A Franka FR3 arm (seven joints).
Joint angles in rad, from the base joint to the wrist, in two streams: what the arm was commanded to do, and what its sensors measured. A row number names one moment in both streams.
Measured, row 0: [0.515 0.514 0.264 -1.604 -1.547 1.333 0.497]
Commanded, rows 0 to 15: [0.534 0.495 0.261 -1.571 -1.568 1.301 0.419]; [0.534 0.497 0.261 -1.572 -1.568 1.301 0.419]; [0.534 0.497 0.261 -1.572 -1.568 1.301 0.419]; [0.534 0.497 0.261 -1.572 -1.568 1.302 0.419]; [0.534 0.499 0.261 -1.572 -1.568 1.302 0.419]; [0.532 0.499 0.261 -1.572 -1.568 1.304 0.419]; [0.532 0.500 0.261 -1.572 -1.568 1.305 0.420]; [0.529 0.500 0.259 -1.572 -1.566 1.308 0.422]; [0.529 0.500 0.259 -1.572 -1.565 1.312 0.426]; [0.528 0.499 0.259 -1.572 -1.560 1.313 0.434]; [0.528 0.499 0.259 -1.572 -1.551 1.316 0.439]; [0.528 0.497 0.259 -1.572 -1.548 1.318 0.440]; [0.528 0.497 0.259 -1.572 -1.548 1.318 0.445]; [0.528 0.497 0.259 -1.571 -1.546 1.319 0.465]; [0.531 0.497 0.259 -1.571 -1.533 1.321 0.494]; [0.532 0.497 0.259 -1.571 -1.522 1.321 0.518]
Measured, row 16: [0.521 0.502 0.263 -1.574 -1.548 1.331 0.472]
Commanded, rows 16 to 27: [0.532 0.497 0.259 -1.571 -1.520 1.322 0.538]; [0.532 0.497 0.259 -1.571 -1.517 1.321 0.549]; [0.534 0.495 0.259 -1.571 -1.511 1.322 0.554]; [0.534 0.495 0.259 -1.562 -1.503 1.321 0.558]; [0.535 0.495 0.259 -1.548 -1.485 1.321 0.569]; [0.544 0.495 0.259 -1.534 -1.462 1.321 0.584]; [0.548 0.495 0.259 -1.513 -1.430 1.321 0.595]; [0.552 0.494 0.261 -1.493 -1.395 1.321 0.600]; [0.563 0.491 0.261 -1.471 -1.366 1.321 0.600]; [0.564 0.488 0.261 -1.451 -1.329 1.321 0.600]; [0.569 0.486 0.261 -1.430 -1.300 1.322 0.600]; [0.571 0.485 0.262 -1.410 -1.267 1.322 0.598]
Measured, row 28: [0.558 0.492 0.264 -1.473 -1.363 1.331 0.581]
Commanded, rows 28 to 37: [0.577 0.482 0.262 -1.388 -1.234 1.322 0.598]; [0.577 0.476 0.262 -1.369 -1.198 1.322 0.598]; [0.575 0.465 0.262 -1.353 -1.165 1.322 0.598]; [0.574 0.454 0.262 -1.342 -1.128 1.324 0.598]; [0.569 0.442 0.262 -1.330 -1.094 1.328 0.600]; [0.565 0.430 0.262 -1.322 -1.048 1.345 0.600]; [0.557 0.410 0.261 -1.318 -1.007 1.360 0.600]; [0.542 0.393 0.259 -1.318 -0.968 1.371 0.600]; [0.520 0.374 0.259 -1.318 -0.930 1.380 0.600]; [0.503 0.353 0.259 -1.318 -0.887 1.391 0.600]
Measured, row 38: [0.563 0.413 0.255 -1.313 -1.006 1.344 0.582]
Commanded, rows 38 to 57: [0.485 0.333 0.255 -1.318 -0.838 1.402 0.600]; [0.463 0.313 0.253 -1.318 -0.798 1.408 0.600]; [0.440 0.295 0.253 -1.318 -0.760 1.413 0.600]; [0.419 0.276 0.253 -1.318 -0.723 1.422 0.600]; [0.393 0.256 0.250 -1.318 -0.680 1.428 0.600]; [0.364 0.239 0.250 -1.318 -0.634 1.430 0.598]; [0.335 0.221 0.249 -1.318 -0.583 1.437 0.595]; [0.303 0.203 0.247 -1.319 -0.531 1.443 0.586]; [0.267 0.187 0.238 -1.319 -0.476 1.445 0.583]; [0.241 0.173 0.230 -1.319 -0.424 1.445 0.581]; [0.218 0.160 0.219 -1.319 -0.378 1.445 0.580]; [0.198 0.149 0.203 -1.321 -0.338 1.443 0.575]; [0.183 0.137 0.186 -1.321 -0.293 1.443 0.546]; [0.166 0.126 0.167 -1.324 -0.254 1.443 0.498]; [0.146 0.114 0.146 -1.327 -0.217 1.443 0.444]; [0.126 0.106 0.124 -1.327 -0.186 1.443 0.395]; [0.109 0.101 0.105 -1.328 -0.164 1.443 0.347]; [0.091 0.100 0.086 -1.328 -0.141 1.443 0.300]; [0.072 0.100 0.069 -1.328 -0.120 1.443 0.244]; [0.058 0.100 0.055 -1.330 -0.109 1.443 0.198]
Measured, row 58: [0.117 0.120 0.085 -1.301 -0.179 1.422 0.339]
